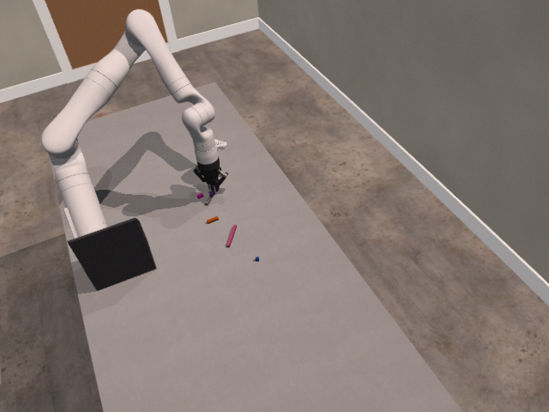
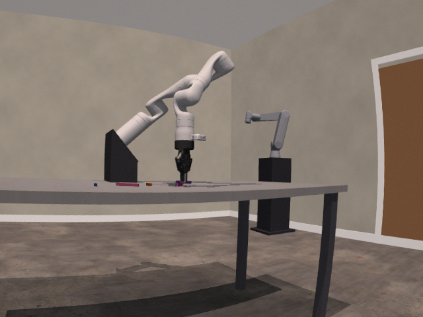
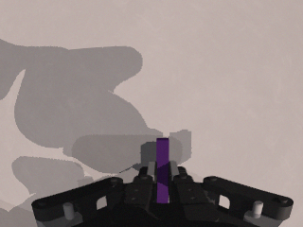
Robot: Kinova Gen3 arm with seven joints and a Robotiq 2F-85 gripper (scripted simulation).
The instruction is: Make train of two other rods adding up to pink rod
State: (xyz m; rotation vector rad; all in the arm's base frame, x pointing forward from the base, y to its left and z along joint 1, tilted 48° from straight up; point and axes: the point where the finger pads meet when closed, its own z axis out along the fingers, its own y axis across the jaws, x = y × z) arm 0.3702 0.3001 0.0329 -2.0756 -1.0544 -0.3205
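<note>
Right now the purple rod is 20 mm below my hand. The rest, counted from my hand: orange rod (40 mm behind, 130 mm to the right, 30 mm below); then magenta rod (50 mm behind, 30 mm below); then grey rod (30 mm behind, 40 mm to the right, 30 mm below).
</note>
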